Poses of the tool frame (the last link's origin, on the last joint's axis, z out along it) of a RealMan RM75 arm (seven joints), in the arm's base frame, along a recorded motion.
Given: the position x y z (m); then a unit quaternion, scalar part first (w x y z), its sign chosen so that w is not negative.
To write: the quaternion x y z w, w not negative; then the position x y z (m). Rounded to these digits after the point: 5 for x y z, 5 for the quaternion.
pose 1, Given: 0.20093 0.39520 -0.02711 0.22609 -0.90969 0.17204 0.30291
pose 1, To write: -0.90969 0.17204 0.30291 0.22609 0.20093 0.39520 -0.02711
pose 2, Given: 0.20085 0.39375 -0.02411 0.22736 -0.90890 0.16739 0.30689
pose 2, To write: -0.90890 0.16739 0.30689 0.22736 0.20085 0.39375 -0.02411
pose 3, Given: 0.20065 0.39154 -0.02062 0.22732 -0.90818 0.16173 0.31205
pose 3, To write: -0.90818 0.16173 0.31205 0.22732 0.20065 0.39154 -0.02062
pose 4, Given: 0.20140 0.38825 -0.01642 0.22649 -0.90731 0.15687 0.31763
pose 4, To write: -0.90731 0.15687 0.31763 0.22649 0.20140 0.38825 -0.01642
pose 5, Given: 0.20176 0.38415 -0.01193 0.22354 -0.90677 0.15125 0.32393
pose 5, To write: -0.90677 0.15125 0.32393 0.22354 0.20176 0.38415 -0.01193
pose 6, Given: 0.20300 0.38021 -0.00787 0.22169 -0.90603 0.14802 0.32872
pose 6, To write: -0.90603 0.14802 0.32872 0.22169 0.20300 0.38021 -0.00787
